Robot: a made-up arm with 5 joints.
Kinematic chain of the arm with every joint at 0, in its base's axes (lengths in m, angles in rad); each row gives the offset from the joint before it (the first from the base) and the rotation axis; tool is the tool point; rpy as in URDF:
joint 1: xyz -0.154 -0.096 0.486 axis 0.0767 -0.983 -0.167
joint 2: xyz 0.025 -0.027 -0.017 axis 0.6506 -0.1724 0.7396
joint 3: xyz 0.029 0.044 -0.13 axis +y
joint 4: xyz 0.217 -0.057 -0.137 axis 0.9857 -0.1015 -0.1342
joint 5: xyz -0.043 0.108 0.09 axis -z
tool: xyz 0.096 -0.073 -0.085 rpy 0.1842 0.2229 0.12
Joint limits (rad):
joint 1: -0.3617..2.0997
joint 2: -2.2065..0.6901
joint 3: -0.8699..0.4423
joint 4: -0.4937..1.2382
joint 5: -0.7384..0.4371
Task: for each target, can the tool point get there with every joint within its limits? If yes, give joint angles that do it. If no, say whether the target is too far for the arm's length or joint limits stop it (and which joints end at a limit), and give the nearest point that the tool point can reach.
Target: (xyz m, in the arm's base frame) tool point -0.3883 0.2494 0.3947
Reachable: no: joint limits stop it (at a limit: joint 1, joint 2, joint 3, joint 5) | nearest point -0.1258 0.2325 0.1489 | short by 0.360 m
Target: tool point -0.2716 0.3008 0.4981
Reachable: no: joint limits stop it (at a limit: joint 1, joint 2, joint 3, joint 5) | nearest point -0.3631 0.0344 0.6945 | short by 0.343 m
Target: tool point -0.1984 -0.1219 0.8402
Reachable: yes | joints 1.8877 0.2222 -0.5680 0.3848 -0.2751
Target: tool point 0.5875 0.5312 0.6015
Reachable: no: too far | nearest point 0.2311 0.1884 0.5389 | short by 0.498 m
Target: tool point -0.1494 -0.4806 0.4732
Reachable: yes | joints 1.4961 -1.4632 -0.3274 0.4137 0.1638
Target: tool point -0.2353 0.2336 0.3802
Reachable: no: joint limits stop it (at a limit: joint 1, joint 2, joint 3, joint 5) | nearest point -0.0927 0.2297 0.1777 | short by 0.248 m
